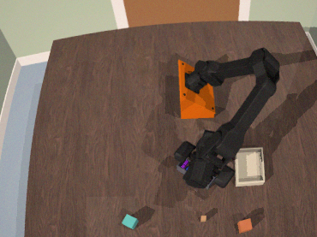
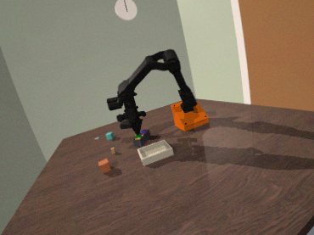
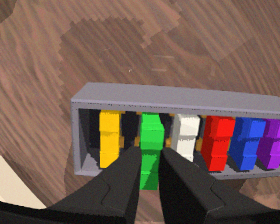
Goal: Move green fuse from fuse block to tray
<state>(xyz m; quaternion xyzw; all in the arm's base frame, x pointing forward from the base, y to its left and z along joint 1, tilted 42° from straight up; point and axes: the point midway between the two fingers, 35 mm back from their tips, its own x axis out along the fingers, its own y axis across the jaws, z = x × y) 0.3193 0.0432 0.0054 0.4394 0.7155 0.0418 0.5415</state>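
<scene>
The white fuse is 10 mm behind my gripper tip, 10 mm to the right of it and 30 mm below it. From my gripper tip the other things lie so: blue fuse 30 mm behind, 50 mm to the right, 30 mm below; red fuse 20 mm behind, 30 mm to the right, 30 mm below; green fuse 10 mm below.
</scene>
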